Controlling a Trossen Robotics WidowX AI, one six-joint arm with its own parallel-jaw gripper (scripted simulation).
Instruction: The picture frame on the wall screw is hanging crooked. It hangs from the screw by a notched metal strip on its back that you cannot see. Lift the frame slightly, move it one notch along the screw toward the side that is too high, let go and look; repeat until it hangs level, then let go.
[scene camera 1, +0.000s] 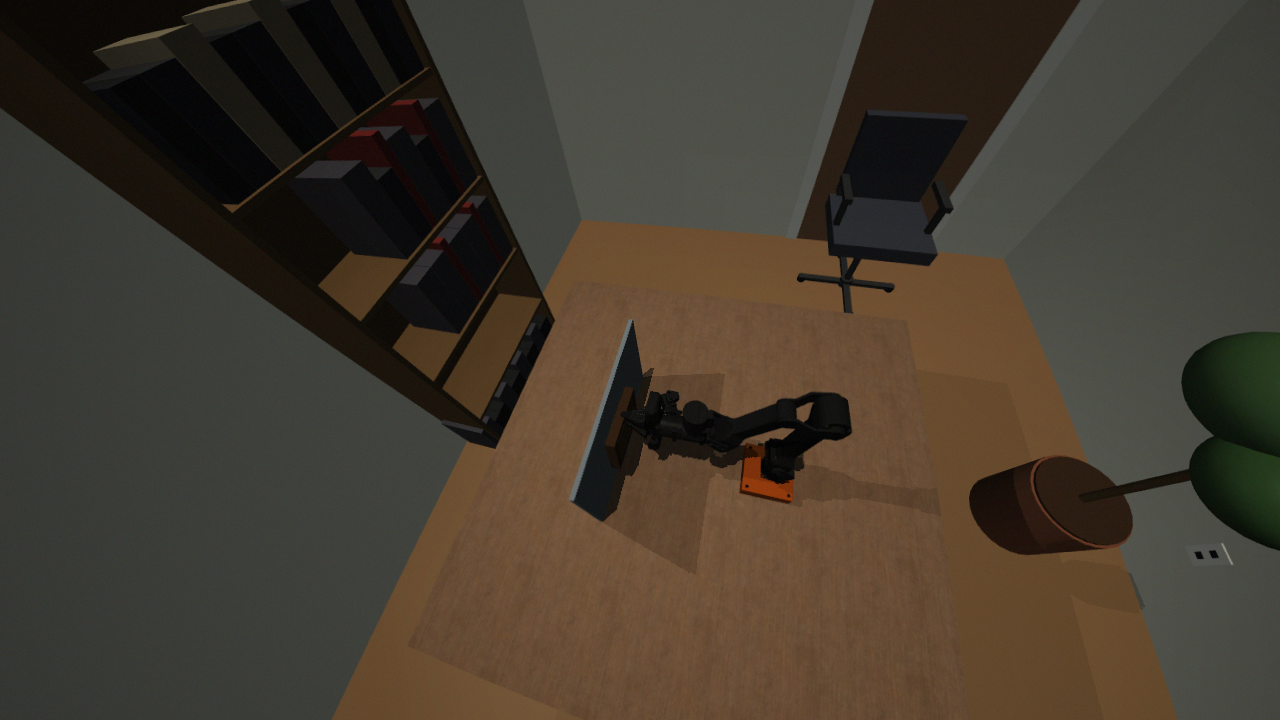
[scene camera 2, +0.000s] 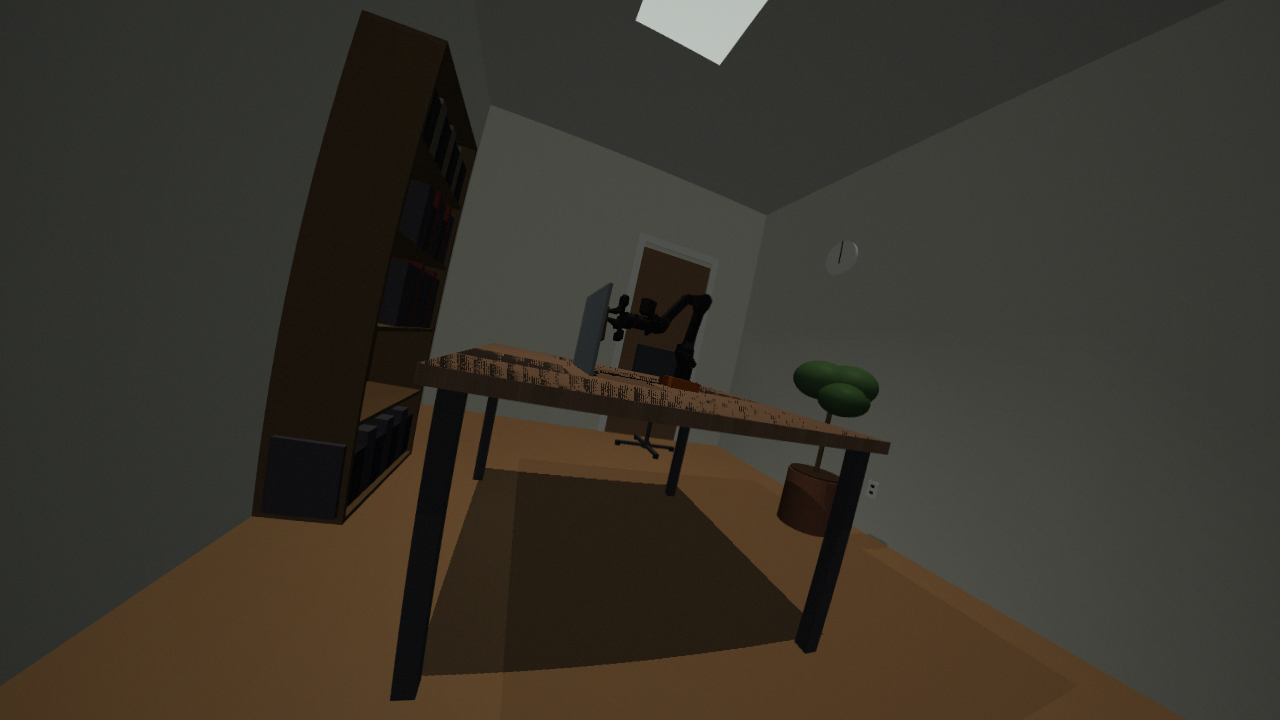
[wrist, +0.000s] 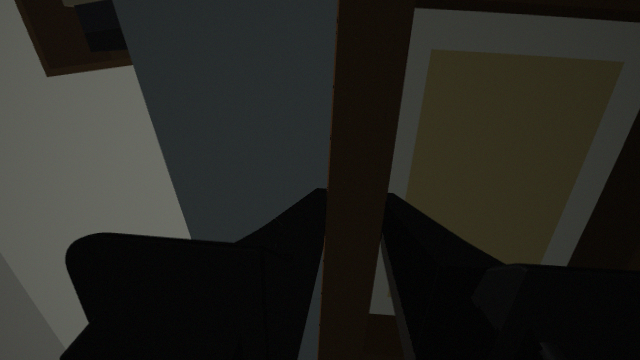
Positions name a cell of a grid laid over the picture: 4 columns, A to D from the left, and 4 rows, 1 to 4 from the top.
Note:
My gripper (scene camera 1: B3) carries a picture frame (wrist: D2). Also in view: a grey wall panel (scene camera 1: B3).
My gripper also shows in scene camera 2 (scene camera 2: B2) and in the wrist view (wrist: C3). The grey wall panel also shows in scene camera 2 (scene camera 2: B2) and in the wrist view (wrist: B2).

